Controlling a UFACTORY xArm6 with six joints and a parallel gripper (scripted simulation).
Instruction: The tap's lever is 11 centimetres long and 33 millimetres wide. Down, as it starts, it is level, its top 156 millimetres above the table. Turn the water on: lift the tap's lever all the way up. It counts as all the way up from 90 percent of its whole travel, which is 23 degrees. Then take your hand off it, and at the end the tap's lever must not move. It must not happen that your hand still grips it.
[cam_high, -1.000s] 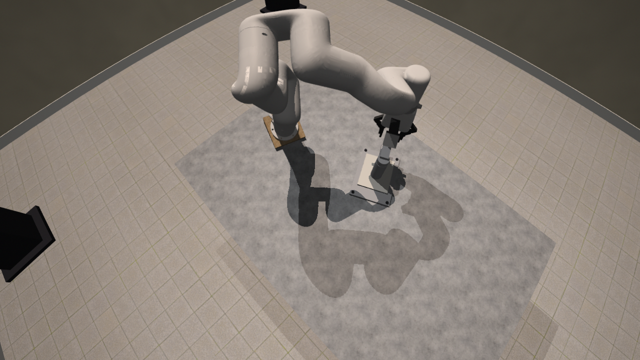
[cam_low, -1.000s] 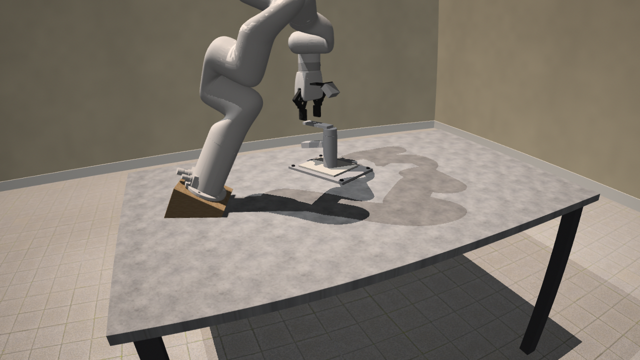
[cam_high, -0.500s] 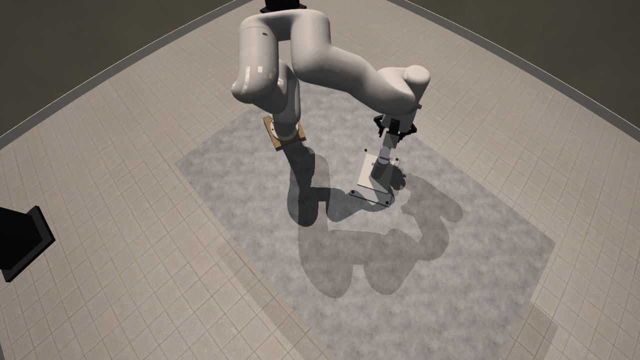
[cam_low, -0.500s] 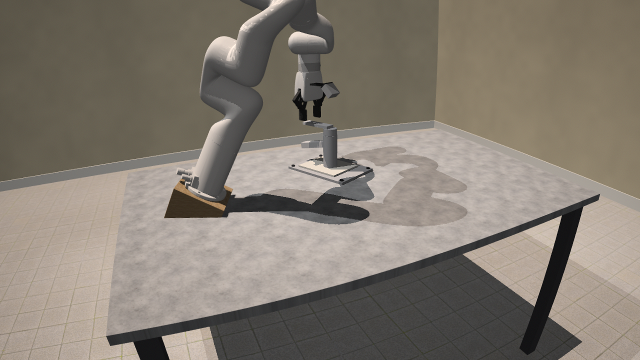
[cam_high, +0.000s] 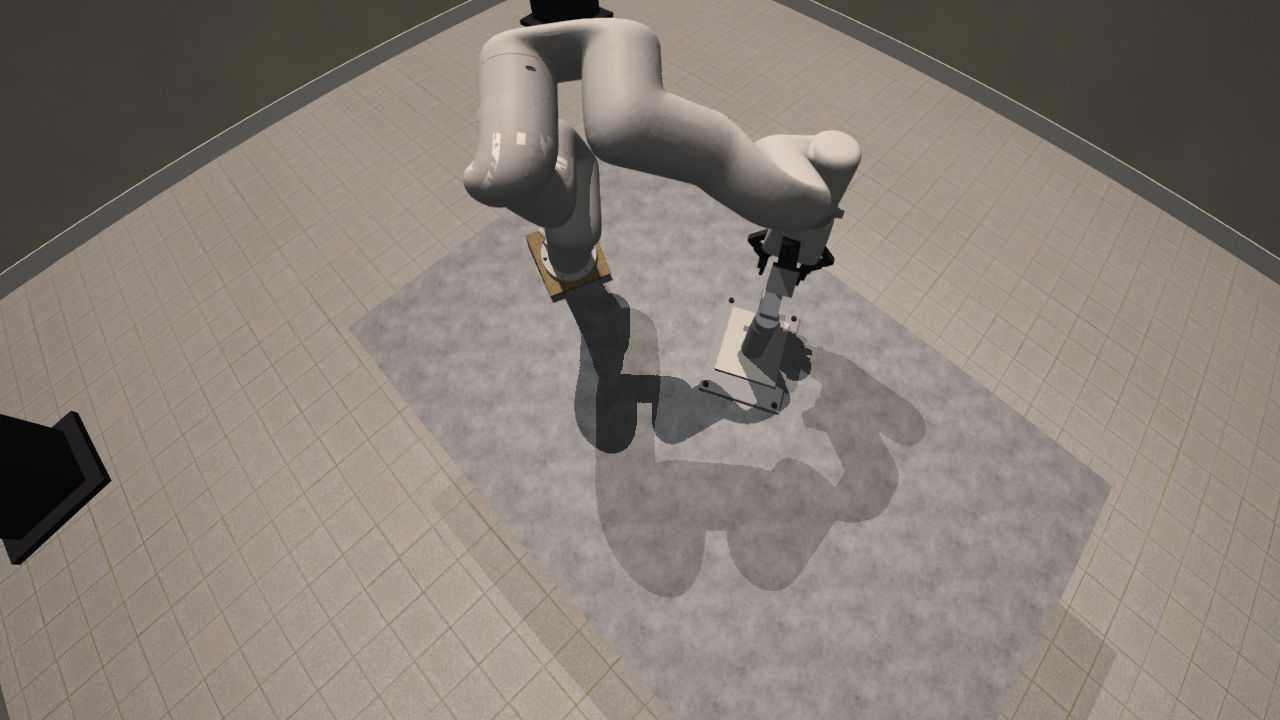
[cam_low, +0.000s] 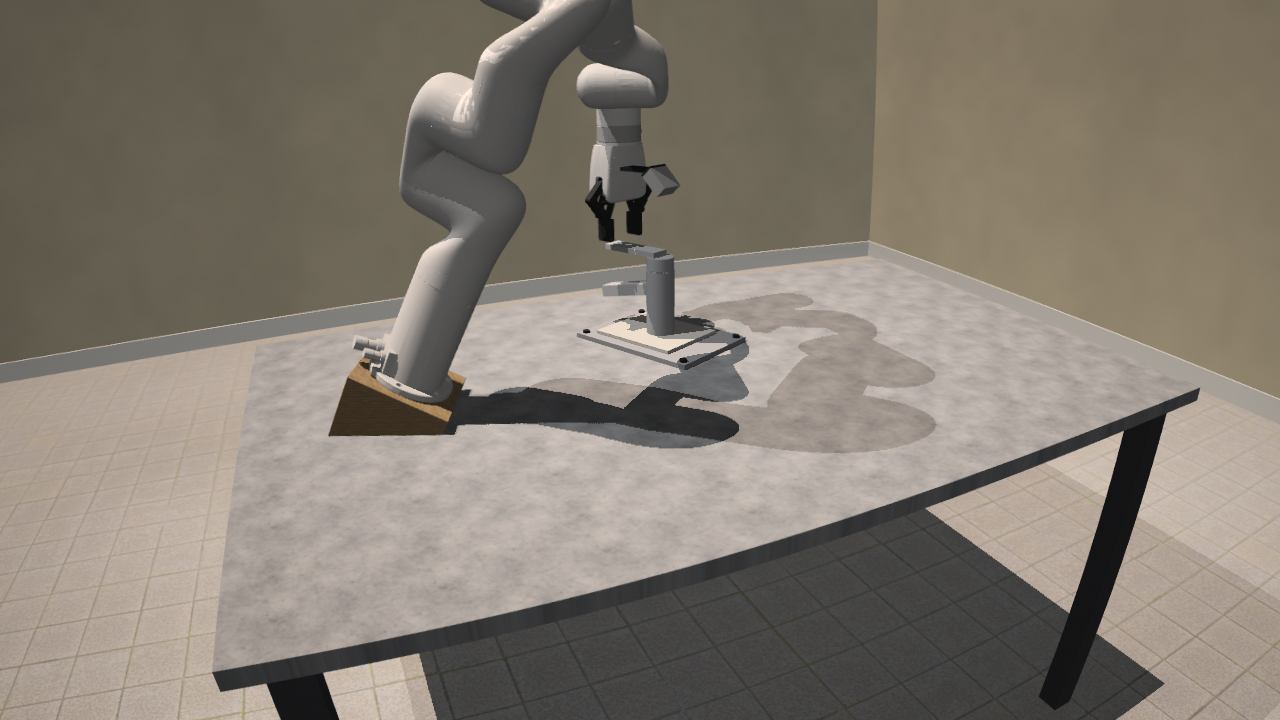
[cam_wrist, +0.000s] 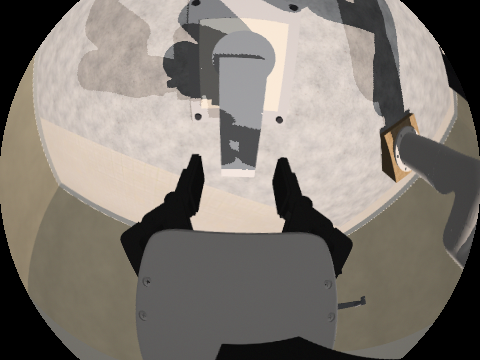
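The tap lever lies 6 cm to the right of my hand, 4 cm below it and 2 cm ahead of it. Round my hand: base plate: 18 cm below, 8 cm to the right, 3 cm ahead.
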